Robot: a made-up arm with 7 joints.
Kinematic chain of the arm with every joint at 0, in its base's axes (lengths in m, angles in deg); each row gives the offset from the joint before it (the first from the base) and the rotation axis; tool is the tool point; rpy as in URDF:
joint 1: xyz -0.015 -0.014 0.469 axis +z
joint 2: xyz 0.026 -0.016 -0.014 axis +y
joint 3: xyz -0.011 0 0.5 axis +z
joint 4: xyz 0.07 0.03 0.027 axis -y
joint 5: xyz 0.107 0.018 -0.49 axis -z
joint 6: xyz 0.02 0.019 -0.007 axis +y
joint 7: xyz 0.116 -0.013 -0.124 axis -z
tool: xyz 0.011 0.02 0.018 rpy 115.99 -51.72 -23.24
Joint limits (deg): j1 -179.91..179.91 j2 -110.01..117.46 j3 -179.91..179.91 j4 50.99..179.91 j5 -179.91..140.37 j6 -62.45..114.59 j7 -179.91..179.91
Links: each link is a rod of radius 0.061 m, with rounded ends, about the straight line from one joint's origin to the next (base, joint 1, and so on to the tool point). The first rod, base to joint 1, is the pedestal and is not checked.
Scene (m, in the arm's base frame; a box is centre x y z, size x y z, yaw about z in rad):
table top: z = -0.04
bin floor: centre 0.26 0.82 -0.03 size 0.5 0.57 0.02 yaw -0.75
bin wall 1: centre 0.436 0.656 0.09 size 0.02 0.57 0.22 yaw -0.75
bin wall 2: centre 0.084 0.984 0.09 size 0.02 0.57 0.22 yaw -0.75
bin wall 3: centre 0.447 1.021 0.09 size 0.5 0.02 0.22 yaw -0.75
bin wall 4: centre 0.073 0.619 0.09 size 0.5 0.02 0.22 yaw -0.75
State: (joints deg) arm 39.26 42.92 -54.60 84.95 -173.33 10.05 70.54
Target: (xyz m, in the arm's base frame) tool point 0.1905 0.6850 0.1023
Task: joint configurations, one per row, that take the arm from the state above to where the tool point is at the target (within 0.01 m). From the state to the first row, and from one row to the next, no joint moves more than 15 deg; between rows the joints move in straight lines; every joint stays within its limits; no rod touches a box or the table.
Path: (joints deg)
1: 53.26 39.22 -41.28 81.30 -171.18 6.51 70.85
2: 67.26 35.52 -27.96 77.66 -169.03 2.98 71.16
3: 81.26 31.83 -14.64 74.01 -166.88 -0.56 71.47
4: 81.25 44.81 -14.15 77.56 -166.02 3.98 71.60
5: 81.24 57.80 -13.66 81.10 -165.17 8.53 71.73

